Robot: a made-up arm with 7 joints. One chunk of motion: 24 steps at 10 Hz.
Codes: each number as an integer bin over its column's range. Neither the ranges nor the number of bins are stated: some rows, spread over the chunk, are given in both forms.
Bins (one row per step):
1: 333 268 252 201 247 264
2: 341 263 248 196 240 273
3: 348 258 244 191 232 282
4: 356 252 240 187 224 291
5: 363 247 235 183 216 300
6: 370 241 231 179 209 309
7: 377 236 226 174 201 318
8: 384 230 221 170 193 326
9: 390 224 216 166 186 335
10: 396 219 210 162 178 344
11: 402 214 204 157 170 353
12: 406 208 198 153 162 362
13: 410 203 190 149 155 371
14: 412 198 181 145 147 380
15: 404 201 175 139 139 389
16: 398 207 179 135 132 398
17: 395 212 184 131 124 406
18: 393 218 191 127 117 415
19: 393 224 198 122 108 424
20: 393 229 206 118 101 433
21: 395 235 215 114 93 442
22: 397 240 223 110 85 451
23: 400 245 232 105 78 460
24: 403 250 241 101 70 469
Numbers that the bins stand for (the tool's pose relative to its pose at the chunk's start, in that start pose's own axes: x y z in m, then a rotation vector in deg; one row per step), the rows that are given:
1: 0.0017 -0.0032 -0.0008 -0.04 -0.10 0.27
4: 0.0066 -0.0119 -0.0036 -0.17 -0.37 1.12
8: 0.0127 -0.0240 -0.0081 -0.34 -0.73 2.22
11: 0.0165 -0.0327 -0.0121 -0.47 -1.01 3.06
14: 0.0187 -0.0415 -0.0175 -0.59 -1.28 3.91
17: 0.0150 -0.0338 -0.0168 -0.72 -1.55 4.73
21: 0.0150 -0.0212 -0.0095 -0.89 -1.92 5.86
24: 0.0168 -0.0130 -0.0034 -1.02 -2.19 6.70
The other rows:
2: 0.0034 -0.0059 -0.0018 -0.08 -0.18 0.55
3: 0.0049 -0.0086 -0.0027 -0.13 -0.27 0.84
5: 0.0081 -0.0147 -0.0048 -0.21 -0.46 1.40
6: 0.0096 -0.0179 -0.0058 -0.25 -0.55 1.68
7: 0.0112 -0.0207 -0.0069 -0.30 -0.64 1.97
9: 0.0140 -0.0273 -0.0093 -0.38 -0.82 2.50
10: 0.0152 -0.0300 -0.0107 -0.42 -0.91 2.78
12: 0.0174 -0.0360 -0.0135 -0.51 -1.10 3.35
13: 0.0183 -0.0388 -0.0154 -0.55 -1.18 3.63
15: 0.0170 -0.0399 -0.0189 -0.64 -1.37 4.19
16: 0.0157 -0.0366 -0.0180 -0.68 -1.46 4.48
18: 0.0146 -0.0305 -0.0151 -0.76 -1.63 5.01
19: 0.0146 -0.0273 -0.0135 -0.81 -1.74 5.29
20: 0.0146 -0.0245 -0.0116 -0.85 -1.82 5.57
22: 0.0155 -0.0185 -0.0076 -0.93 -2.01 6.14
23: 0.0161 -0.0158 -0.0055 -0.98 -2.10 6.42

